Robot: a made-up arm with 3 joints. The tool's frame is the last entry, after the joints.
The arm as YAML. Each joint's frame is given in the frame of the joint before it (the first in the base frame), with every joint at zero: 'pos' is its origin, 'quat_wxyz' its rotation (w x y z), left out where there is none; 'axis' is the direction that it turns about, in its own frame. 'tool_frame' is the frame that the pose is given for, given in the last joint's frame.
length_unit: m
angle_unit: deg
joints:
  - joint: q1
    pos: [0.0, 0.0, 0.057]
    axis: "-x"
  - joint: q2
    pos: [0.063, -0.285, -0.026]
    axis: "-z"
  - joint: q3
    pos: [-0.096, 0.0, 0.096]
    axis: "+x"
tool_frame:
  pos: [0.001, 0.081, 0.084]
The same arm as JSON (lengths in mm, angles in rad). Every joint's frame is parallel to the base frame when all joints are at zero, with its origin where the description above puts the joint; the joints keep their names.
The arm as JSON. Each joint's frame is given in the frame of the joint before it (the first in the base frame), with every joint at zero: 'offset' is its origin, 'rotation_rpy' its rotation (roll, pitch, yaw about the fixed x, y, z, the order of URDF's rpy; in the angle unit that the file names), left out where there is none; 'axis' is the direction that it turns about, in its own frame. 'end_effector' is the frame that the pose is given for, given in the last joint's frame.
{
  "length_unit": "mm",
  "angle_unit": "rad",
  "chain": [
    {
      "id": "q1",
      "offset": [
        0.0,
        0.0,
        57.0
      ],
      "axis": [
        -1.0,
        0.0,
        0.0
      ]
    },
    {
      "id": "q2",
      "offset": [
        63.0,
        -285.0,
        -26.0
      ],
      "axis": [
        0.0,
        0.0,
        -1.0
      ]
    },
    {
      "id": "q3",
      "offset": [
        -96.0,
        0.0,
        96.0
      ],
      "axis": [
        1.0,
        0.0,
        0.0
      ]
    }
  ],
  "end_effector": {
    "offset": [
      1.0,
      81.0,
      84.0
    ]
  }
}

